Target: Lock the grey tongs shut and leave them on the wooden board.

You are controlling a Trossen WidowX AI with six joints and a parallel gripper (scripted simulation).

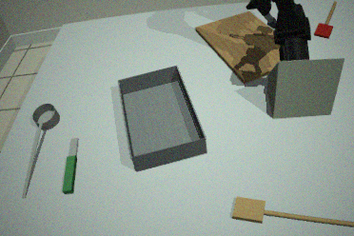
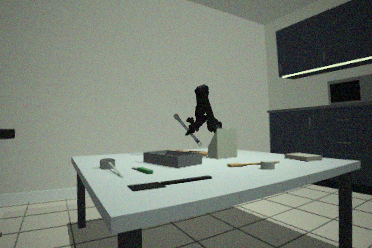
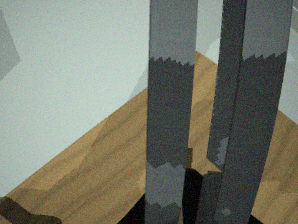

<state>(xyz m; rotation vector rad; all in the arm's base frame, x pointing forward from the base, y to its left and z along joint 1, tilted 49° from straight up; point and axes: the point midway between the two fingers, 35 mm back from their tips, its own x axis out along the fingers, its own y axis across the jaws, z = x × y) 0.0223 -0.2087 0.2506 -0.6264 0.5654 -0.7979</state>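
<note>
Right now the wooden board is 14 cm below my gripper tip. Also, from my gripper tip: roasting tin (32 cm ahead, 31 cm to the left, 11 cm below); green-handled tool (56 cm ahead, 42 cm to the left, 14 cm below); red scraper (34 cm behind, 14 cm below, 8 cm to the right).
</note>
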